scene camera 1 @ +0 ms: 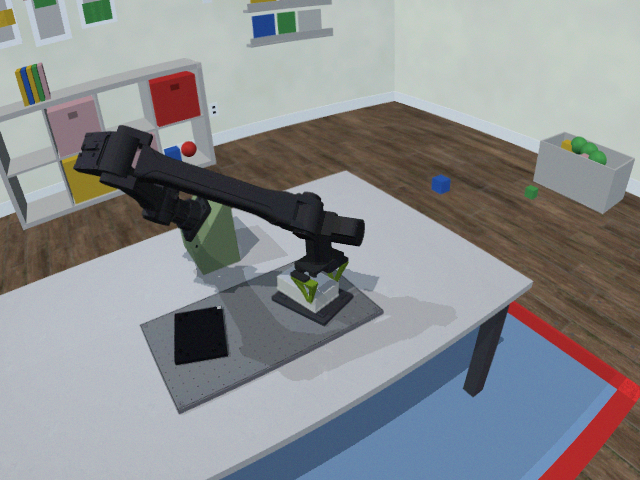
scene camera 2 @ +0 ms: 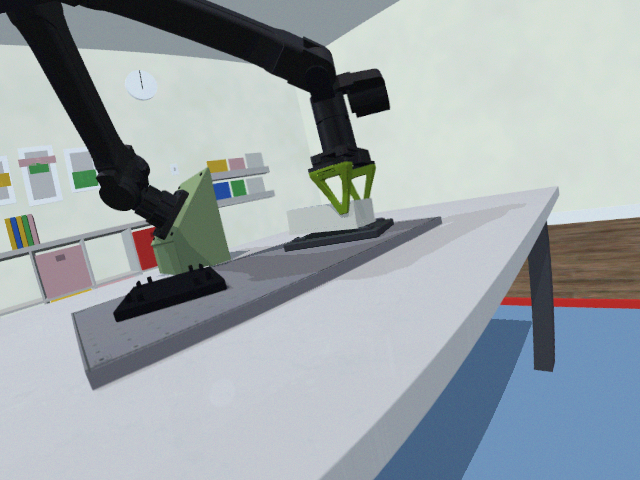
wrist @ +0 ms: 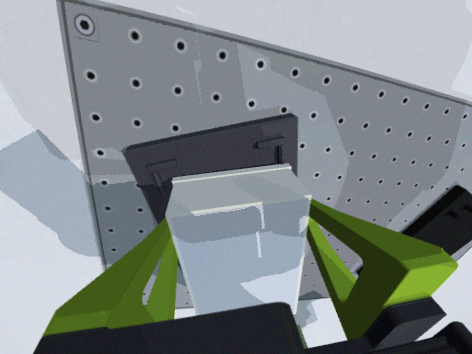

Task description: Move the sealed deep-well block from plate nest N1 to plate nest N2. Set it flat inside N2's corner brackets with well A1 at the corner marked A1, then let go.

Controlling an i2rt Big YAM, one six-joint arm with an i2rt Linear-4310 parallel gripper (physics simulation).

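Frame: origin at the arm's base, x back, y right, z up, level; metres.
Seen in the pictures: gripper, fingertip midpoint: (scene camera 1: 321, 293) (scene camera 2: 354, 211) (wrist: 238, 210); arm's base at its link origin: (scene camera 1: 197, 218) (scene camera 2: 172, 215).
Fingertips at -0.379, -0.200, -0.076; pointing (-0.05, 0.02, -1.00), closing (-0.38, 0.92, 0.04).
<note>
Pixels of each thing's top centre, then the offset from my fingertips to it, as dx, dy, dz. Level surfaces: height alone.
- pale deep-well block at its top centre: (wrist: 248, 284) (scene camera 2: 328, 201) (scene camera 1: 307, 277) +0.042, +0.017, +0.025
- dark grey nest at its top centre: (wrist: 233, 225) (scene camera 2: 339, 227) (scene camera 1: 311, 293) +0.034, +0.011, -0.023
- grey perforated plate at its top centre: (wrist: 352, 227) (scene camera 2: 269, 261) (scene camera 1: 256, 319) +0.031, +0.159, -0.040
- white table at its surface level: dz -0.053
The pale deep-well block (scene camera 1: 325, 299) (scene camera 2: 315, 220) (wrist: 240, 250) is between the green fingers of my gripper (scene camera 1: 321, 289) (scene camera 2: 354, 205) (wrist: 238, 210), which is shut on it. The block looks level and sits low over the dark grey nest (scene camera 1: 340, 304) (scene camera 2: 336, 238) (wrist: 210, 150) at the plate's right end. Two L-shaped corner brackets of that nest show beyond the block in the wrist view. Whether the block touches the nest, and its far brackets, cannot be told. The other nest (scene camera 1: 200, 335) (scene camera 2: 170, 297) (wrist: 445, 227) is black and holds no block. The nest labels and well A1 are not readable.
Both nests stand on a grey perforated plate (scene camera 1: 248, 356) (scene camera 2: 155, 333) (wrist: 210, 75) on the white table (scene camera 1: 387, 248) (scene camera 2: 289, 330). The green arm mount (scene camera 1: 224, 245) (scene camera 2: 201, 232) stands behind the plate, between the nests in scene camera 2.
</note>
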